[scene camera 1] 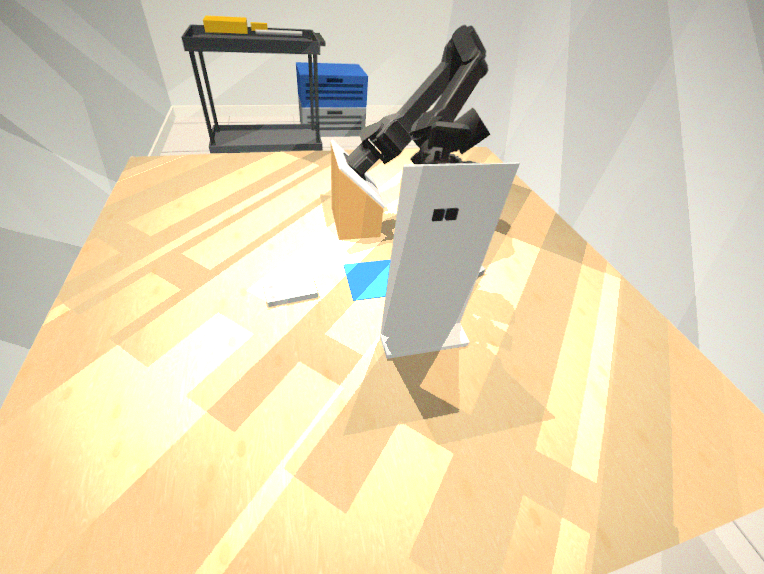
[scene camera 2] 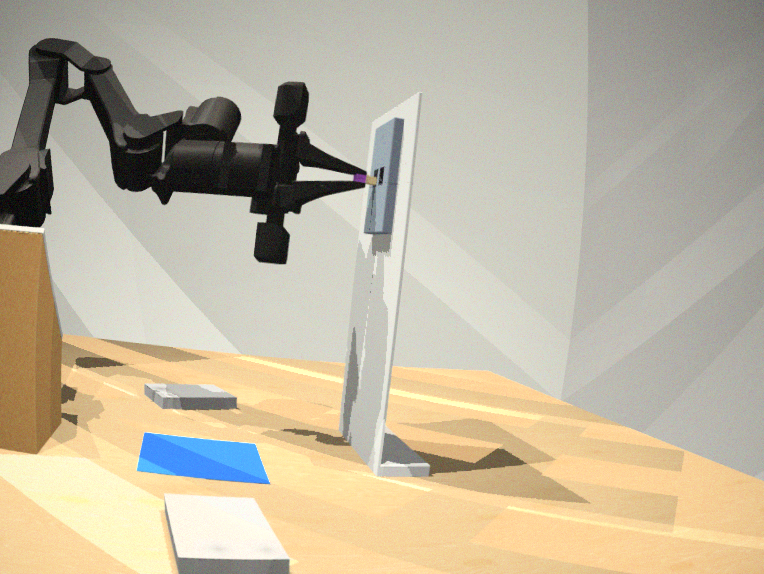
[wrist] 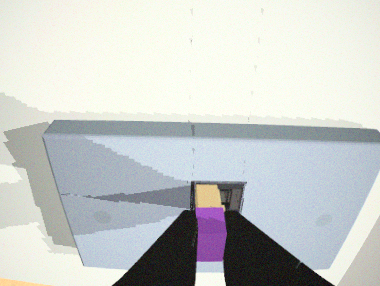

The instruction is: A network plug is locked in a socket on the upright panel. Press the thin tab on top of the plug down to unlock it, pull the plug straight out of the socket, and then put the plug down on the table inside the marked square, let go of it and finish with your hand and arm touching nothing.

same spot on blue marked square: (scene camera 1: 366, 280) = (scene camera 2: 204, 462)
same spot on upright panel: (wrist: 117, 117) = (scene camera 1: 461, 231)
